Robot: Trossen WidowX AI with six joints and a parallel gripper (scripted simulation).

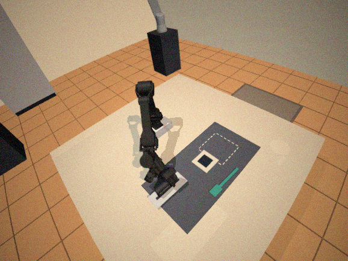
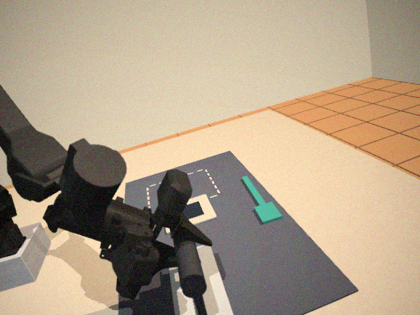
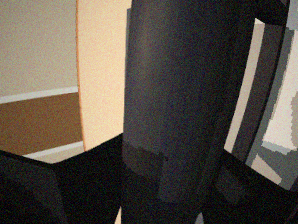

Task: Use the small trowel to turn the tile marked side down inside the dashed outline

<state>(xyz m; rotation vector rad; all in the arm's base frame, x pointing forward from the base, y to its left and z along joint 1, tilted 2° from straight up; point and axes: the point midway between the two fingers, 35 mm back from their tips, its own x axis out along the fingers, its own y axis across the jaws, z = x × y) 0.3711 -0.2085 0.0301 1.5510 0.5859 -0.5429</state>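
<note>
Now: gripper tip 22 cm to the right of the grey mat and 9 cm above it. Round my gripper tip: white tile 25 cm to the left, 7 cm below, 1 cm behind; dark-handled float 3 cm behind, 1 cm below; teal trowel 20 cm to the left, 14 cm ahead, 7 cm below.
</note>
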